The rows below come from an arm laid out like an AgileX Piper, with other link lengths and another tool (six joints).
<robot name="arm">
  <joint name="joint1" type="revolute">
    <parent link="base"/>
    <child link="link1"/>
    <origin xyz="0 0 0.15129" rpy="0 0 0"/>
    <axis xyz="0 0 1"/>
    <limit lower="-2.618" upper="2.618"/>
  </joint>
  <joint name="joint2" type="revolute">
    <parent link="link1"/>
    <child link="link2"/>
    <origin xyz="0 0 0" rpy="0 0 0"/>
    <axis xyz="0 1 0"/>
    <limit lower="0" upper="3.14"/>
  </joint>
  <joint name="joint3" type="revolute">
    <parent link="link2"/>
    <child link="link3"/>
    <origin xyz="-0.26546 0 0.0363" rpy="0 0 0"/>
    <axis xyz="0 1 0"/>
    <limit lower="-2.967" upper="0"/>
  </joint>
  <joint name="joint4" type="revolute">
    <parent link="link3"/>
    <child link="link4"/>
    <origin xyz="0.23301 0 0.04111" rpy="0 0 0"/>
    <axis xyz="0.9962 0 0.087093"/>
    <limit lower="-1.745" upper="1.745"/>
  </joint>
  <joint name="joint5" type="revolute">
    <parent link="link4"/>
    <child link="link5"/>
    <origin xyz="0 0 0" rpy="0 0 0"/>
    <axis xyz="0 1 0"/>
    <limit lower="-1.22" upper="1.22"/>
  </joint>
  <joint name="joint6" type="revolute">
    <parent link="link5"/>
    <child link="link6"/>
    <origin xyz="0.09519 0 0.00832" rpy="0 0 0"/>
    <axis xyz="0.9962 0 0.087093"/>
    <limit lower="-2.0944" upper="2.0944"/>
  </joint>
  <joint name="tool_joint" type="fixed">
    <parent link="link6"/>
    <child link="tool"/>
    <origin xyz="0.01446 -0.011 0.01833" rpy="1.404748 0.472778 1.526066"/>
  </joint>
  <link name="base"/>
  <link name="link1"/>
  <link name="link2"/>
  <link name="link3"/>
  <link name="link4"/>
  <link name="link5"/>
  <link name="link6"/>
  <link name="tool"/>
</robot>
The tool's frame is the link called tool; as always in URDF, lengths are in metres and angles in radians.
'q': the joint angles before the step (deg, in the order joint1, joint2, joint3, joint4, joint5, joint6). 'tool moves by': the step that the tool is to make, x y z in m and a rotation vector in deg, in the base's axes. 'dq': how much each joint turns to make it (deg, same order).
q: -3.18, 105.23, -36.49, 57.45, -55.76, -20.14
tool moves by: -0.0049, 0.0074, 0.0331, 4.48, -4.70, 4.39
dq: 0.01, -9.55, 0.92, -1.33, 7.56, -0.06
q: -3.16, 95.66, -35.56, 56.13, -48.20, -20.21
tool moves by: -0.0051, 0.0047, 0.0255, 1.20, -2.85, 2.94
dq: -0.01, -6.50, 0.03, -0.08, 4.45, -2.01
